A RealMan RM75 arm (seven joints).
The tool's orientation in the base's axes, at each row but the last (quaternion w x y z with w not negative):
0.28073 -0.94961 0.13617 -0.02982
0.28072 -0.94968 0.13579 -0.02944
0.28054 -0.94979 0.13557 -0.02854
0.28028 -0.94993 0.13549 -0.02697
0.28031 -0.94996 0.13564 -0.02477
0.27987 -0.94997 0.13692 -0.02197
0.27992 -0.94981 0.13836 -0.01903
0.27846 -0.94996 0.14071 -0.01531
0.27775 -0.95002 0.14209 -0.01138
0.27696 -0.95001 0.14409 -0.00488
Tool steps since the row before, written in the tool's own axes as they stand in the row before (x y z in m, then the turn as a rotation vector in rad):
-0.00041 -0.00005 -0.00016 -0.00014 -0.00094 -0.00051
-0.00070 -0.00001 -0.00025 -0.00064 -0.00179 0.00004
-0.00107 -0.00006 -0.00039 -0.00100 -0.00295 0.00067
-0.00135 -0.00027 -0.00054 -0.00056 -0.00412 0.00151
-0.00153 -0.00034 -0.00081 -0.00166 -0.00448 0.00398
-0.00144 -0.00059 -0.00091 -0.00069 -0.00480 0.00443
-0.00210 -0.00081 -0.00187 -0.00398 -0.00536 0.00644
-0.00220 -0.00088 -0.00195 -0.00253 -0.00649 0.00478
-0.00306 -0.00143 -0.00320 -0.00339 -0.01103 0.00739
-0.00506 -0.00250 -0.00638 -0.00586 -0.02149 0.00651
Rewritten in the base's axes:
-0.00040 0.00007 0.00017 0.00002 0.00053 0.00094
-0.00070 0.00007 0.00023 -0.00018 0.00164 0.00095
-0.00107 0.00014 0.00038 -0.00016 0.00300 0.00105
-0.00130 0.00030 0.00063 0.00065 0.00427 0.00097
-0.00149 0.00026 0.00091 -0.00001 0.00615 -0.00089
-0.00135 0.00039 0.00113 0.00105 0.00639 -0.00113
-0.00203 0.00024 0.00210 -0.00174 0.00879 -0.00238
-0.00209 0.00029 0.00222 -0.00024 0.00843 -0.00045
-0.00288 0.00032 0.00364 0.00040 0.01370 -0.00020
-0.00474 0.00006 0.00708 0.00079 0.02234 0.00624

